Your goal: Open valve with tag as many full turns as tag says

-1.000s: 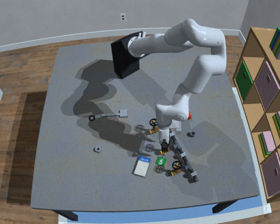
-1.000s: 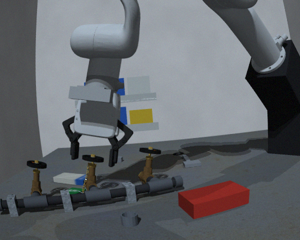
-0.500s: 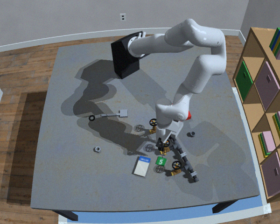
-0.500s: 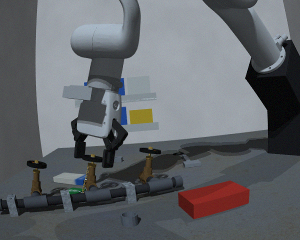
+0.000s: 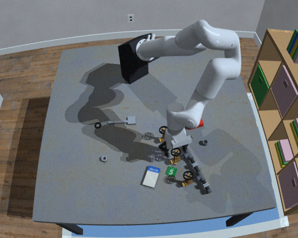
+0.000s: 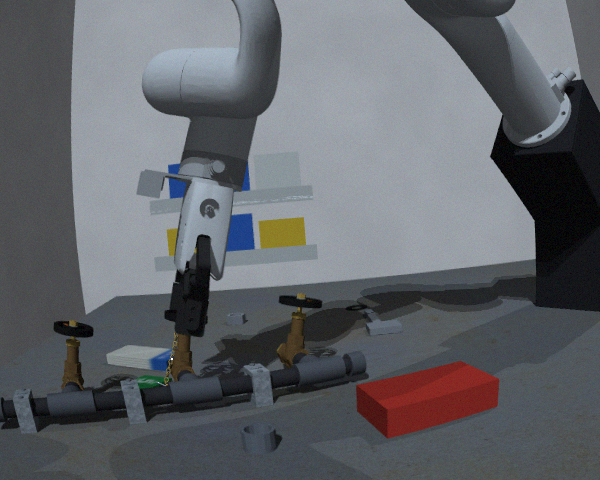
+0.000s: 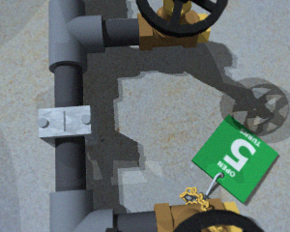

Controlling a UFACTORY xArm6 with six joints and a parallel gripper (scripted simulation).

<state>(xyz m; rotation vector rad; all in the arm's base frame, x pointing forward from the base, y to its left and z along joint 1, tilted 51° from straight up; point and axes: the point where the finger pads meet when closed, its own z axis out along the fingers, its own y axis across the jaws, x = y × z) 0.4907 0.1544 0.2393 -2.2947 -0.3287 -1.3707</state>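
Now: the green tag 9 cm below my hand and 6 cm ahead of it. Also, from my hand: notepad (13 cm ahead, 9 cm to the right, 8 cm below); then grey flat tool (32 cm to the right, 16 cm behind, 8 cm below); then red block (27 cm behind, 7 cm below, 5 cm to the left).
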